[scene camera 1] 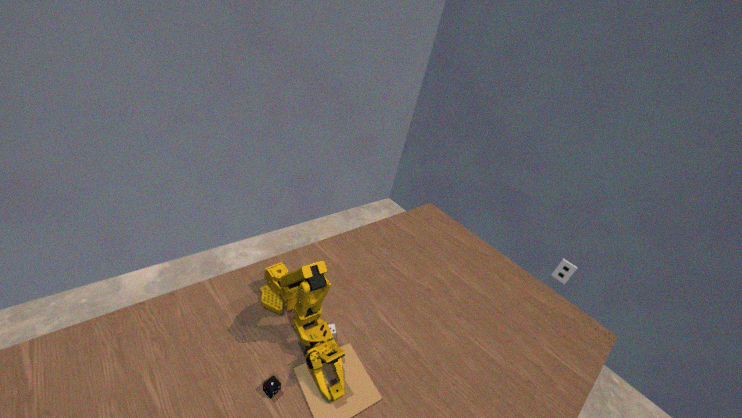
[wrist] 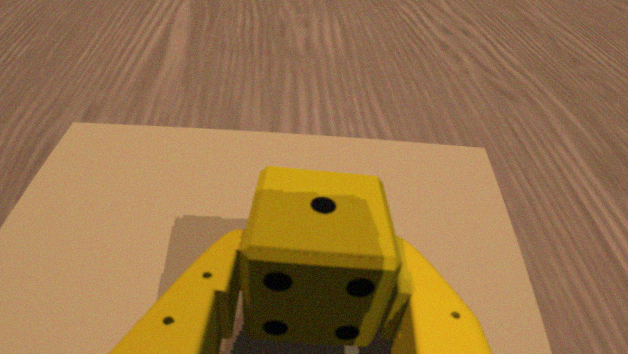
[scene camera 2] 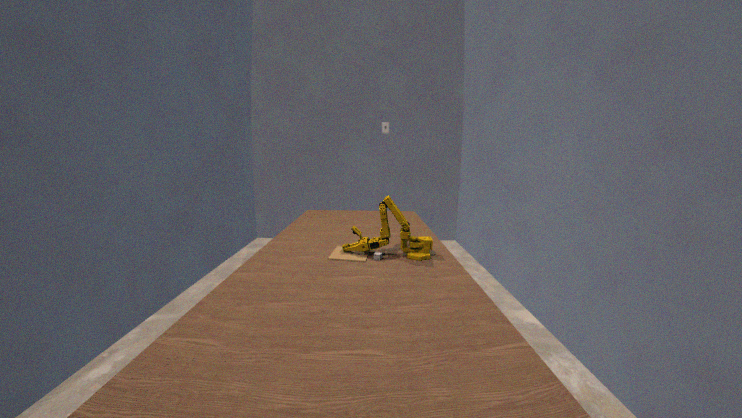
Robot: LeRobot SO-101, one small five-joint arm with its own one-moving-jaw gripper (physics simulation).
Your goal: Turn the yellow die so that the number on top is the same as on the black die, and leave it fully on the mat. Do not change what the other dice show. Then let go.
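Where they show: hand, its tool point: [scene camera 1: 341, 389] [wrist: 253, 252] [scene camera 2: 345, 249]; arm's base, origin of its link: [scene camera 1: 286, 301] [scene camera 2: 412, 255].
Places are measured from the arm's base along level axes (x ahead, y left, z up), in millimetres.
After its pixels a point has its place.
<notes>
The yellow die [scene camera 1: 336, 390] @[y -30, x 261, z 31 mm] [wrist: 320, 225] @[y -28, x 257, z 32 mm] is between the jaws over the tan mat [scene camera 1: 364, 390] @[y 29, x 286, z 4 mm] [scene camera 2: 337, 255] @[y 19, x 289, z 4 mm] [wrist: 125, 165] @[y 25, x 299, z 4 mm]. In the wrist view its upper face shows one pip, and the face toward the camera shows four. My gripper [scene camera 1: 335, 388] @[y -16, x 261, z 18 mm] [scene camera 2: 344, 249] [wrist: 321, 265] is shut on it, with a jaw pressed on each side. Whether the die's underside touches the mat is hidden. The black die [scene camera 1: 271, 386] @[y -128, x 182, z 25 mm] stands on the table left of the mat in scene camera 1; its top appears to show one pip.
A white die [scene camera 1: 332, 329] @[y 44, x 141, z 25 mm] [scene camera 2: 378, 255] @[y 56, x 135, z 21 mm] stands on the table beside the mat's near-base edge, partly hidden by the arm in scene camera 1. The wooden table [scene camera 1: 441, 311] @[y 350, x 245, z 0 mm] [scene camera 2: 321, 321] @[y 425, x 279, z 0 mm] [wrist: 320, 65] @[y -39, x 357, z 0 mm] surrounds the mat.
</notes>
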